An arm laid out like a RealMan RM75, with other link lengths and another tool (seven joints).
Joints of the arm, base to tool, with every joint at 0 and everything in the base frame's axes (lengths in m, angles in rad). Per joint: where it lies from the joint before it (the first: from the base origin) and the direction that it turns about. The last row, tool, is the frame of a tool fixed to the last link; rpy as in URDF.
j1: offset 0.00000 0.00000 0.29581 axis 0 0 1
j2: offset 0.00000 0.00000 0.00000 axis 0 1 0
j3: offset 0.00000 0.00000 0.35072 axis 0 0 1
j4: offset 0.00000 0.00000 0.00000 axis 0 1 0
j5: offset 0.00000 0.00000 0.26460 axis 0 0 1
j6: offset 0.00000 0.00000 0.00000 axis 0 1 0
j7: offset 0.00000 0.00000 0.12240 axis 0 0 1
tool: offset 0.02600 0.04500 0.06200 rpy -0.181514 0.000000 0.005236
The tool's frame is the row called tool.
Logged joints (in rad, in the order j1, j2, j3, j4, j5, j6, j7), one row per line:
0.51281, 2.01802, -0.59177, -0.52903, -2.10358, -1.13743, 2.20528
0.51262, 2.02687, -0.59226, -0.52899, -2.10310, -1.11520, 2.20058
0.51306, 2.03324, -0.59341, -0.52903, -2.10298, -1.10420, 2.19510
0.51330, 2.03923, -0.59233, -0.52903, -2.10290, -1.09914, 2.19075
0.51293, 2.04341, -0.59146, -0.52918, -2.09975, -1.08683, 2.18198
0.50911, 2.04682, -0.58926, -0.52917, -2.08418, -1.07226, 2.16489
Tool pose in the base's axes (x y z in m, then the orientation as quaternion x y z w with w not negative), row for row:
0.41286, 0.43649, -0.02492, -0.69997, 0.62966, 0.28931, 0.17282
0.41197, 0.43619, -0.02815, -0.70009, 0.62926, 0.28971, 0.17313
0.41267, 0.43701, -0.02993, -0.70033, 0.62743, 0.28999, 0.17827
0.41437, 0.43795, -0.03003, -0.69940, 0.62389, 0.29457, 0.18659
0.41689, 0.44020, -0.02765, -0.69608, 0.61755, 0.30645, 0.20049
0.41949, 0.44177, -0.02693, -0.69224, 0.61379, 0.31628, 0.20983
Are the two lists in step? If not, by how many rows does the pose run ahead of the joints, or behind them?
The pose runs 2 rows ahead of the joints: the pose in row i belongs to the joints in row i + 2.
